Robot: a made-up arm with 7 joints. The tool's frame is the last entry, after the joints.
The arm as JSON. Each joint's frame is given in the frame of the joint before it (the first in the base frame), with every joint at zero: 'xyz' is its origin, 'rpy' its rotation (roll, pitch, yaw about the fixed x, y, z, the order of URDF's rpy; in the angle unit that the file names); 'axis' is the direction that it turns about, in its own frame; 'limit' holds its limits. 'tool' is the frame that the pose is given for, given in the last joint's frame.
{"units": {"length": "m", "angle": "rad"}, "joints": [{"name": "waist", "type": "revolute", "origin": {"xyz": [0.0, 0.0, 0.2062], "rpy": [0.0, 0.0, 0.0]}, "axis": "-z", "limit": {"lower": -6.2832, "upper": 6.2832}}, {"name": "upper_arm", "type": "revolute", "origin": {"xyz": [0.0, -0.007, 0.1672], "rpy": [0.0, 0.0, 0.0]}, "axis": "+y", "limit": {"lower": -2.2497, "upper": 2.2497}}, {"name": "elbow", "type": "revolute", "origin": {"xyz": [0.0, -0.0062, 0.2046], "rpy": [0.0, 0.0, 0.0]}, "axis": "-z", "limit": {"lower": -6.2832, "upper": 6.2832}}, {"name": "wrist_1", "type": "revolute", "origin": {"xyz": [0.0, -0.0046, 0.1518], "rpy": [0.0, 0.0, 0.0]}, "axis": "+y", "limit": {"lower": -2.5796, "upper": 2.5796}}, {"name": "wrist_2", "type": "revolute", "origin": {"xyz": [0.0, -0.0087, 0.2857], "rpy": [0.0, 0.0, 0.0]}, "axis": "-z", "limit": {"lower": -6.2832, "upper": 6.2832}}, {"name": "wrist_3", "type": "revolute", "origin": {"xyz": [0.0, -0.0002, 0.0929], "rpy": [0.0, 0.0, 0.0]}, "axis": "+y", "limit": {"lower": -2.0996, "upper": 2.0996}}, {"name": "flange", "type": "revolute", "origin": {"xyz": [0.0, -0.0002, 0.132], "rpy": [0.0, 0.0, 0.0]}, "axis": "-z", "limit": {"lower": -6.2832, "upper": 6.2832}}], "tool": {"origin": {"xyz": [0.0, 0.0, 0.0], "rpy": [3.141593, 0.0, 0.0]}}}
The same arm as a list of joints. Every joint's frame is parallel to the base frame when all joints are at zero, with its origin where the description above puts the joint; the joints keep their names.
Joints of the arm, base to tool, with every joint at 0 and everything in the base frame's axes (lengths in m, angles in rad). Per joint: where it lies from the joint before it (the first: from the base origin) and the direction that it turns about. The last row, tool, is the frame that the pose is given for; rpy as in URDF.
waist: xyz 0.0000 0.0000 0.2062 axis 0 0 -1
upper_arm: xyz 0.0000 -0.0070 0.1672 axis 0 1 0
elbow: xyz 0.0000 -0.0062 0.2046 axis 0 0 -1
wrist_1: xyz 0.0000 -0.0046 0.1518 axis 0 1 0
wrist_2: xyz 0.0000 -0.0087 0.2857 axis 0 0 -1
wrist_3: xyz 0.0000 -0.0002 0.0929 axis 0 1 0
flange: xyz 0.0000 -0.0002 0.1320 axis 0 0 -1
tool: xyz 0.0000 0.0000 0.0000 rpy -3.1416 0.0000 0.0000
Joint limits (rad, base to tool): -6.2832..6.2832 -2.2497..2.2497 -6.2832..6.2832 -2.5796..2.5796 -6.2832..6.2832 -2.0996..2.0996 -6.2832..6.2832

